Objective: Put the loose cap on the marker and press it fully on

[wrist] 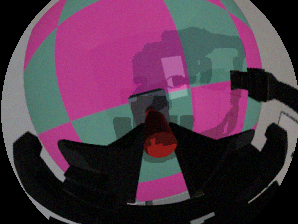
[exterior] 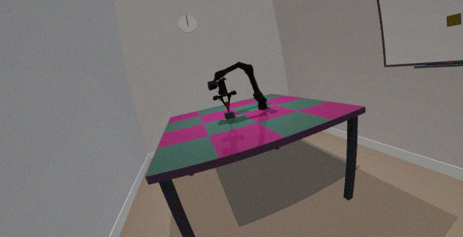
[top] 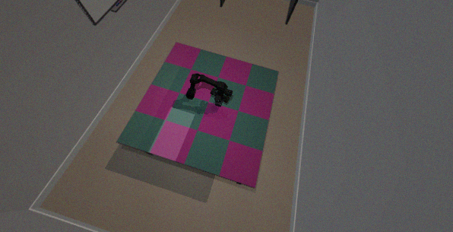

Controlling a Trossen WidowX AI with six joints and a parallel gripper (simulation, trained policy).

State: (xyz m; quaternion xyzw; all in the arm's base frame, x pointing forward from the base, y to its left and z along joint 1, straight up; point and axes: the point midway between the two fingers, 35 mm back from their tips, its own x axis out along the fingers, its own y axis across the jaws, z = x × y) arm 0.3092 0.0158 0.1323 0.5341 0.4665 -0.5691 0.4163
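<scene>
Right now my gripper tip is 8 cm above the holder block. Round my gripper tip: red cap (1 cm above).
</scene>
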